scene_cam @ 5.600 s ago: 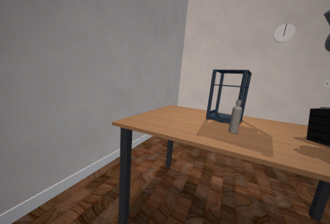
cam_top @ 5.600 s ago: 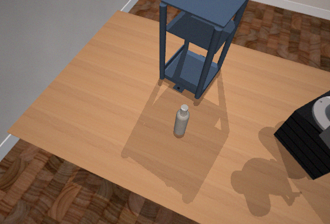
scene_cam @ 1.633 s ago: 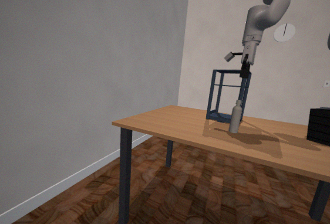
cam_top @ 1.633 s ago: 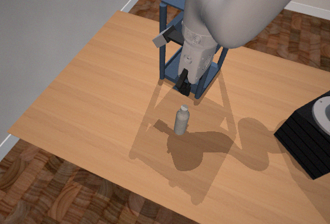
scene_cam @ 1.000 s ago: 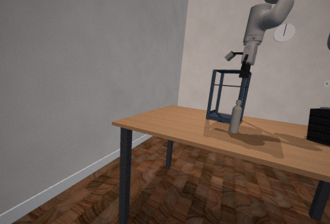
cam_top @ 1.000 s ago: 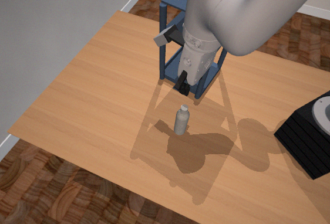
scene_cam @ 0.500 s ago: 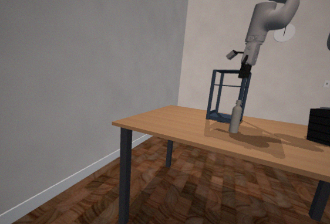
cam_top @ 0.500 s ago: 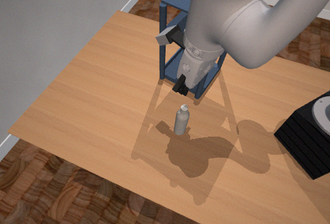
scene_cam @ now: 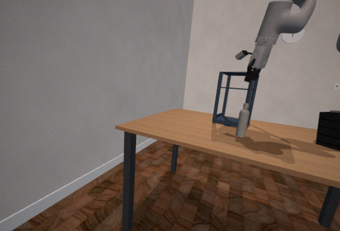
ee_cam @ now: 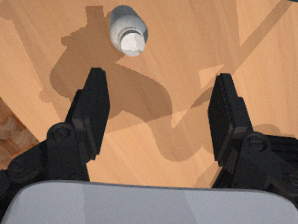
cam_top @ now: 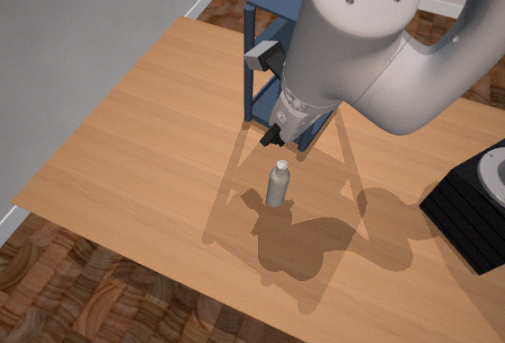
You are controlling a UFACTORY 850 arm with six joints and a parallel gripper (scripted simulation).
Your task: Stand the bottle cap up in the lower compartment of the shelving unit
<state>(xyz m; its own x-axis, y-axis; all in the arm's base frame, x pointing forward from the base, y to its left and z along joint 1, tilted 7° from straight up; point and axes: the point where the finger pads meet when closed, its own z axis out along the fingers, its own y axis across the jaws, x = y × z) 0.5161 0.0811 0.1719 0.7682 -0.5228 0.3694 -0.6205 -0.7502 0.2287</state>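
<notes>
The bottle lies 20 cm below my hand. Also, from my hand: shelving unit: 1 cm behind, 33 cm to the right, 14 cm below.
</notes>
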